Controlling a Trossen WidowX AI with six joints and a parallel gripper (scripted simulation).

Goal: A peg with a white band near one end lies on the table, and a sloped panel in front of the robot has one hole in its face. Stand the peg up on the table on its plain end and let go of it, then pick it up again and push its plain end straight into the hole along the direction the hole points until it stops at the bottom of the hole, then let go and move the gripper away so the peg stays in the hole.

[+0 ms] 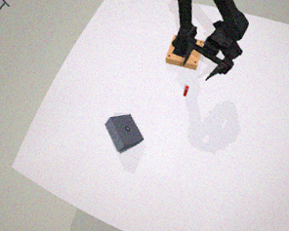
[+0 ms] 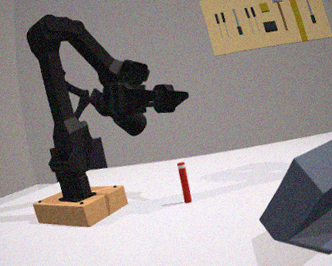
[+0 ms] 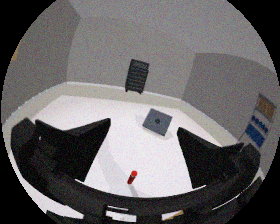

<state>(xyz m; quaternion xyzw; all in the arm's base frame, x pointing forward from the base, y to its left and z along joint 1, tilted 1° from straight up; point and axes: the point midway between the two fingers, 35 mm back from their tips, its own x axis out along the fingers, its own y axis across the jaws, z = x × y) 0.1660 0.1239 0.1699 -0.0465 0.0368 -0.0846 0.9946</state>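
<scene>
Right now the red peg is 1 cm behind my gripper tip, 1 cm to the right of it and 15 cm below it. Also, from my gripper tip: grey sloped panel 27 cm ahead, 17 cm to the right, 16 cm below.
</scene>
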